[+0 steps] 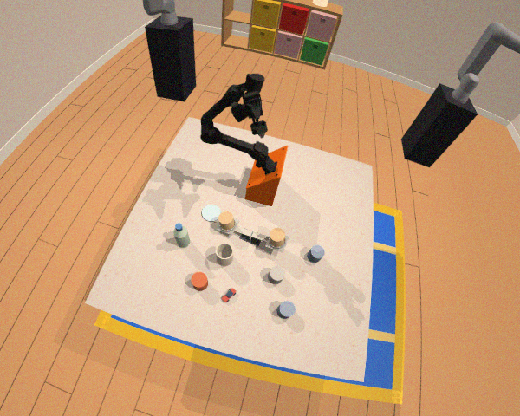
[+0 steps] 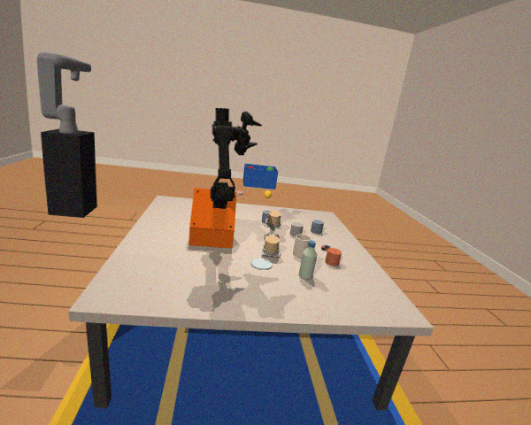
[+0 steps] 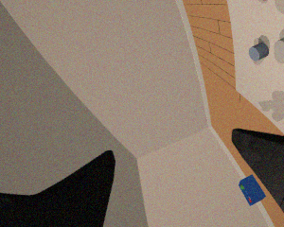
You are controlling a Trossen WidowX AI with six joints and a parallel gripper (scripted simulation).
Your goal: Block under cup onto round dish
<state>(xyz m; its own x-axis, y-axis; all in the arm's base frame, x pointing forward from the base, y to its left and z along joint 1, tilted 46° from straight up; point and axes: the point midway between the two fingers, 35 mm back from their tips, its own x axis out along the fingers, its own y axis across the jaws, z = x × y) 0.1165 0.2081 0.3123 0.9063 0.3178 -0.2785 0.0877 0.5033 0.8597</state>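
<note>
Now: the tan cup 510 mm below my gripper tip, 120 mm ahead of it and 90 mm to the right of it. From my gripper tip the other things lie so: green block (530 mm below, 120 mm ahead, 70 mm to the right); then grey balance beam (530 mm below, 140 mm ahead, 60 mm to the left); then balance (550 mm below, 140 mm ahead, 60 mm to the left).
</note>
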